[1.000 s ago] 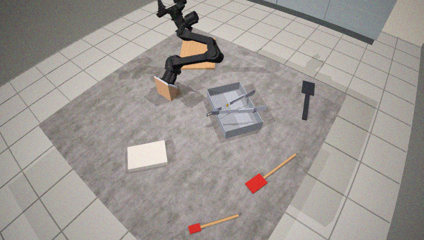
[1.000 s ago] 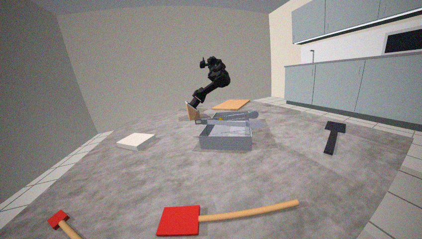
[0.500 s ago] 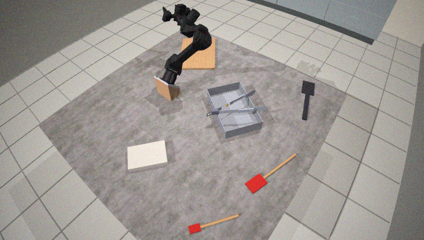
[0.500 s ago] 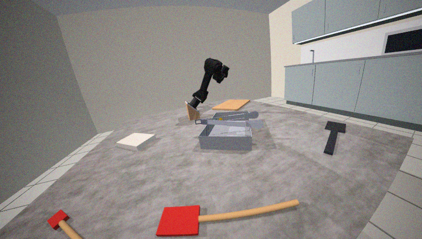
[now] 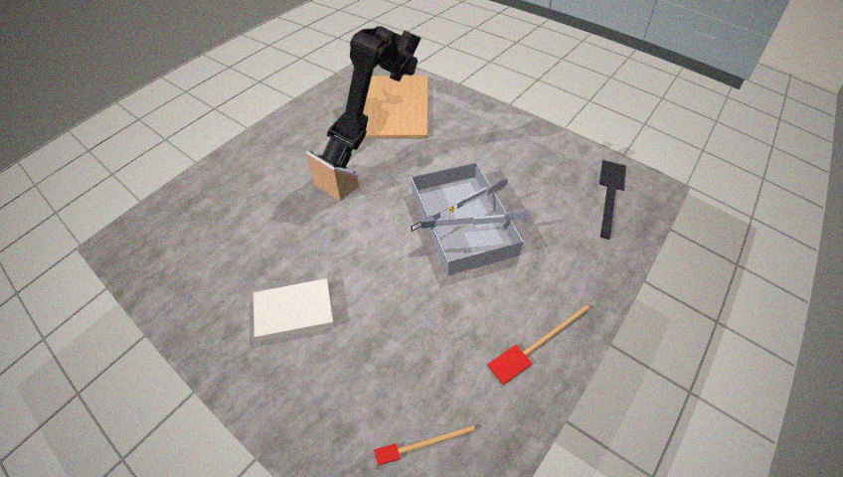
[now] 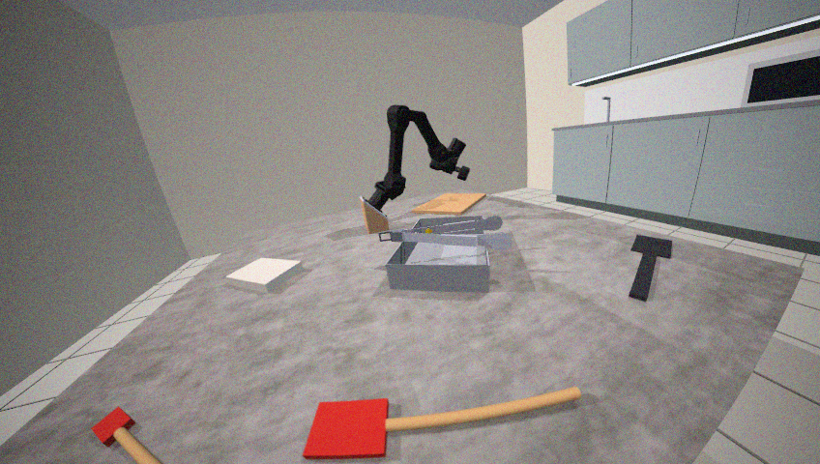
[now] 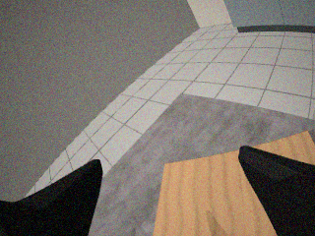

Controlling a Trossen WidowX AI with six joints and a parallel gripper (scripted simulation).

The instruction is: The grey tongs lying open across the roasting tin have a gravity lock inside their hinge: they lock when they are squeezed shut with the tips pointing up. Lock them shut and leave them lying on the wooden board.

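My gripper tip is now 530 mm short of the yellow lock slider, 430 mm to the left of it and 80 mm above it. Round my gripper tip: grey roasting tin (550 mm ahead, 390 mm to the right, 120 mm below); then black spatula (860 mm ahead, 60 mm to the right, 140 mm below); then wooden board (80 mm ahead, 60 mm to the right, 140 mm below).
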